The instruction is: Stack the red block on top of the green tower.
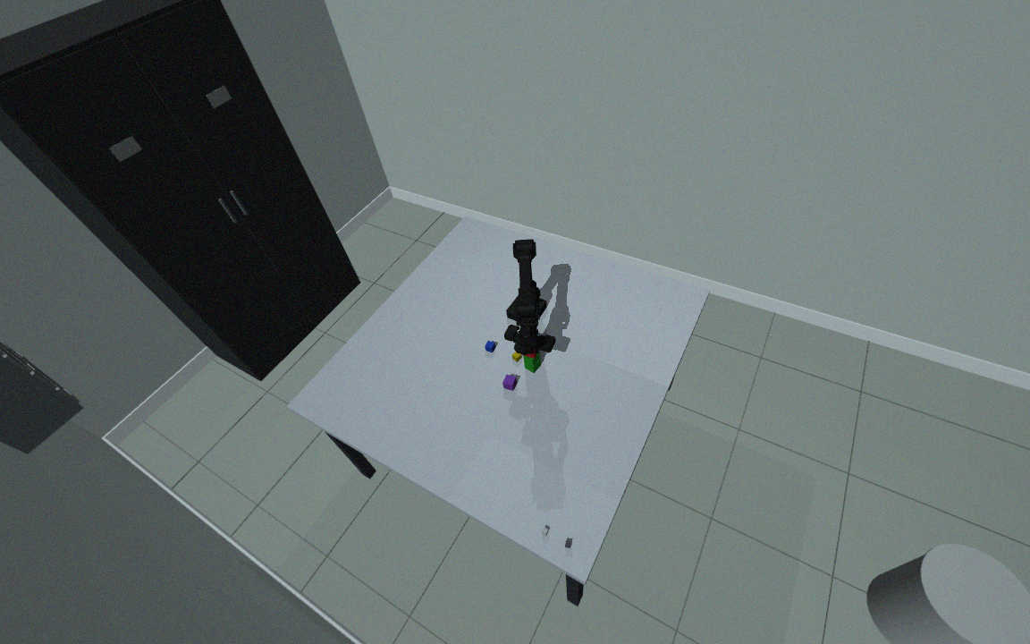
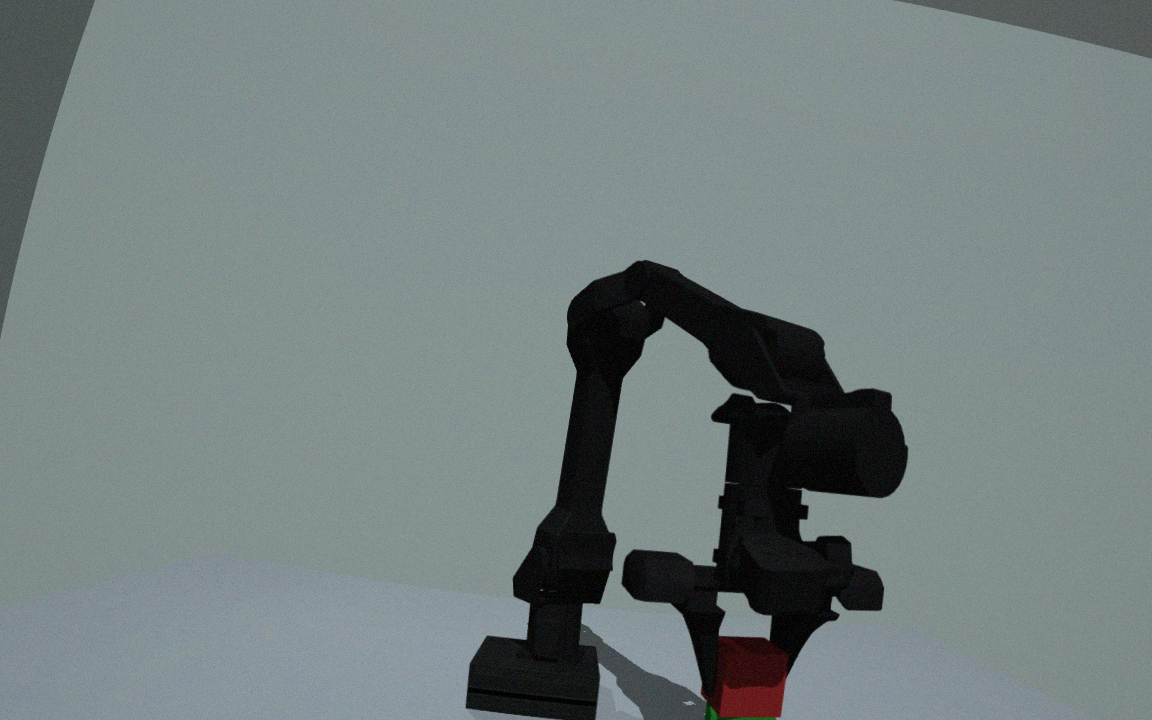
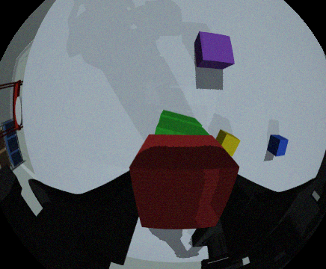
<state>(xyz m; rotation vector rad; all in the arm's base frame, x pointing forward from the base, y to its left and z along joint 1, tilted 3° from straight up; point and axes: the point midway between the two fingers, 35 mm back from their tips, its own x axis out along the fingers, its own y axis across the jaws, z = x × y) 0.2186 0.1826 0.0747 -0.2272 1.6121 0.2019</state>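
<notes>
The red block lies 2 cm above my gripper tip. Round my gripper tip: small yellow block: 1 cm ahead, 7 cm to the right, 9 cm below; purple block: 12 cm ahead, 1 cm to the right, 8 cm below; blue block: 4 cm ahead, 19 cm to the right, 8 cm below.
</notes>
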